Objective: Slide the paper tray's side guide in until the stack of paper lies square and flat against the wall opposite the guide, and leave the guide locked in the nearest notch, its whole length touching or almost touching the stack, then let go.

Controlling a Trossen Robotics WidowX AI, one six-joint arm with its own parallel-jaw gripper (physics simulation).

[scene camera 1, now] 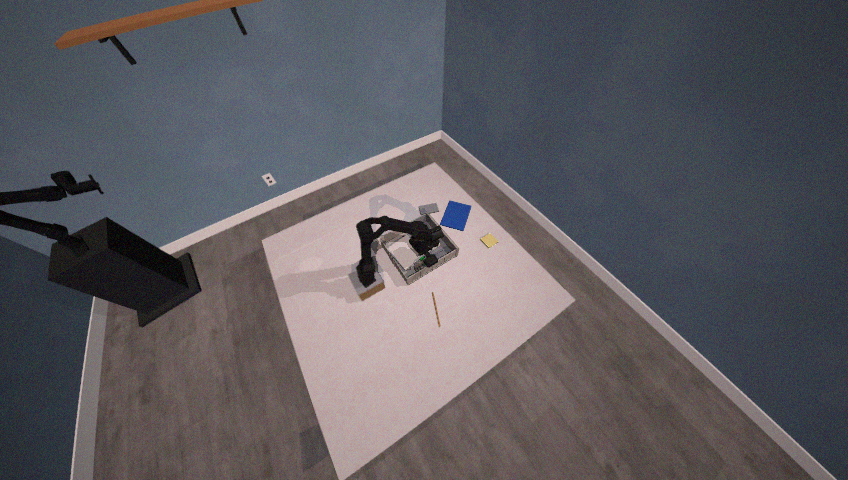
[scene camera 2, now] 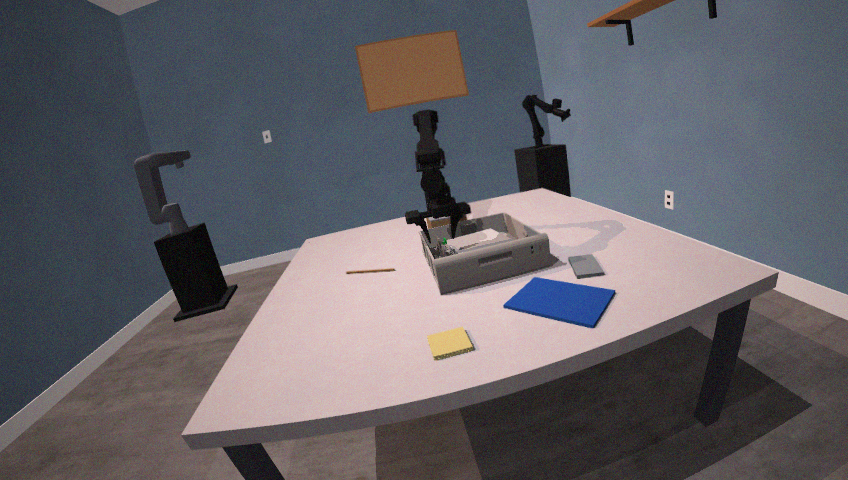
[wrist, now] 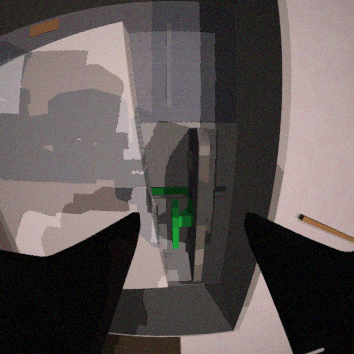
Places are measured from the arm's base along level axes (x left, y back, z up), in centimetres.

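Where they show: gripper, fingertip midpoint: (scene camera 1: pixel 424 258) (scene camera 2: pixel 441 240) (wrist: pixel 192 219); arm's base, origin of the base link: (scene camera 1: pixel 367 279).
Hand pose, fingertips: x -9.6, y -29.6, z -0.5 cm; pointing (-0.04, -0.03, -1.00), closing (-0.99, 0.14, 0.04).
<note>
Each offset is from my fingertips to the top centre of the thing. Level surfaces: height alone.
The grey paper tray @(dz +1.8, dx +9.6, dy -4.0 cm) (scene camera 1: pixel 434 269) (scene camera 2: pixel 464 274) (wrist: pixel 256 100) stands on the table. The white paper stack @(dz -3.8, dx +12.0, dy -2.1 cm) (scene camera 1: pixel 399 249) (scene camera 2: pixel 474 239) (wrist: pixel 75 150) lies inside, turned askew to the tray walls. The side guide @(dz +0.3, dx +0.5, dy +0.4 cm) (wrist: pixel 204 200) is an upright grey plate right of the stack in the wrist view. A gap separates them, wider at the top of that view and narrower at the bottom. A green lever @(dz +0.3, dx +1.5, dy +0.3 cm) (wrist: pixel 176 227) (scene camera 2: pixel 444 241) sits on the guide's stack side. My gripper (scene camera 2: pixel 441 237) (wrist: pixel 192 219) is open, one finger above the stack, the other over the tray's right wall. Stack edges are partly shadowed.
A pencil @(dz -7.1, dx -22.4, dy +11.7 cm) (scene camera 1: pixel 436 309) (scene camera 2: pixel 370 271) (wrist: pixel 327 228) lies beside the tray. A blue folder @(dz -7.0, dx +13.8, dy -38.6 cm) (scene camera 1: pixel 455 215) (scene camera 2: pixel 560 301), a yellow note pad @(dz -6.7, dx -13.0, dy -39.4 cm) (scene camera 1: pixel 489 240) (scene camera 2: pixel 451 343) and a small grey box @(dz -6.8, dx +29.3, dy -29.0 cm) (scene camera 1: pixel 428 208) (scene camera 2: pixel 586 265) lie around it on the table @(dz -7.8 cm) (scene camera 1: pixel 380 356) (scene camera 2: pixel 309 356).
</note>
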